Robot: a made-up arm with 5 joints.
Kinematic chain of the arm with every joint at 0, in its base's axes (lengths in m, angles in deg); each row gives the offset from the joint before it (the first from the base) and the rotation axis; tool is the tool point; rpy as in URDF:
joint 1: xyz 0 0 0.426 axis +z
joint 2: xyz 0 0 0 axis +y
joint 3: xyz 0.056 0 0.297 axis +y
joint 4: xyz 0.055 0 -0.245 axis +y
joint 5: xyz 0.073 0 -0.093 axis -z
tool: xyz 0 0 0 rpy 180 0 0
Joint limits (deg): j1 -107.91..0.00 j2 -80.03..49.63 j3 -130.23..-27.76 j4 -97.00..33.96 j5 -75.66..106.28
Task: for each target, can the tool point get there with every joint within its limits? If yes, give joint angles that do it. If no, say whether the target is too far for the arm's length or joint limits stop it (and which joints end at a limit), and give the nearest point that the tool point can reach.
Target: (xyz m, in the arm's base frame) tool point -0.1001 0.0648 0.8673
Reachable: yes | joints -32.92 -68.63 -51.96 -44.15 -37.33
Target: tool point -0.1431 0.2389 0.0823
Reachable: no: joint limits stop it (at a limit: joint 1, joint 2, joint 3, joint 4) | nearest point 0.1864 0.0000 0.2152 | short by 0.428 m
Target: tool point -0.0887 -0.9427 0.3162
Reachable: no: too far | nearest point -0.0569 -0.6052 0.4448 | short by 0.363 m
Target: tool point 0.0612 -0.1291 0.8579
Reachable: yes | joints -64.65 -41.86 -51.78 -18.68 -15.06
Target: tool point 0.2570 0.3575 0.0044
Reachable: no: joint limits stop it (at a limit: joint 1, joint 2) | nearest point 0.2590 0.0000 0.2064 | short by 0.411 m
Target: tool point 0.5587 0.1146 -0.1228
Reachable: no: too far | nearest point 0.4067 0.0000 0.2357 | short by 0.406 m
